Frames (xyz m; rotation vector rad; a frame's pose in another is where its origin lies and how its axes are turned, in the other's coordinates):
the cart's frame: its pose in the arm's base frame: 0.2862 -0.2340 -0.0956 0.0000 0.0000 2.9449
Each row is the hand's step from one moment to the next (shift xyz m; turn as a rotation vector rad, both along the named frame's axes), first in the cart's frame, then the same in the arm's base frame.
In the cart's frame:
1: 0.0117 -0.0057 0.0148 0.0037 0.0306 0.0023
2: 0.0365 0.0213 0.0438 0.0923 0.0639 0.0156
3: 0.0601 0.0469 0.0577 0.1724 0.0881 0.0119
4: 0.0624 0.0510 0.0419 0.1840 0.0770 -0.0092
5: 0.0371 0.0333 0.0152 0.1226 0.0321 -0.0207
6: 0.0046 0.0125 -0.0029 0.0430 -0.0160 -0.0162
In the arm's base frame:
1: -0.0104 0.0079 0.0148 -0.0096 -0.0293 0.0023
2: -0.0400 -0.0138 0.0438 -0.1030 -0.0446 0.0156
3: -0.0681 -0.0343 0.0577 -0.1863 -0.0527 0.0119
4: -0.0712 -0.0378 0.0419 -0.1955 -0.0396 -0.0092
5: -0.0429 -0.0254 0.0152 -0.1265 -0.0075 -0.0207
6: -0.0070 -0.0114 -0.0029 -0.0390 0.0241 -0.0162

